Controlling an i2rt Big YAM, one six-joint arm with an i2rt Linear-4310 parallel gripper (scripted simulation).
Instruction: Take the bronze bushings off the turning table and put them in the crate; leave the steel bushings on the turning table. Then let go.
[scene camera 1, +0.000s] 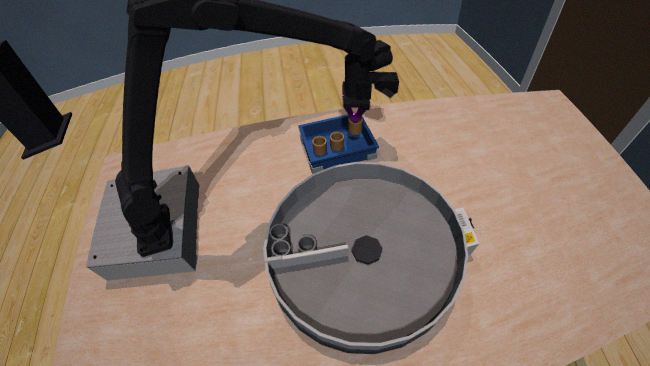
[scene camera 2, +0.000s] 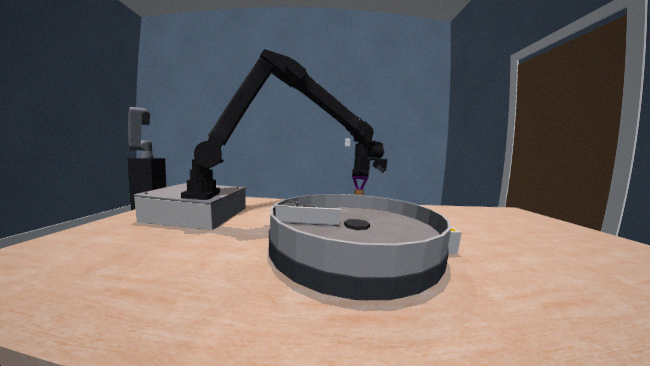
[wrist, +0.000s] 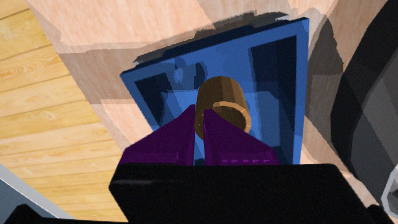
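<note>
There's a turning table in the pictures, and my gripper is there too.
</note>
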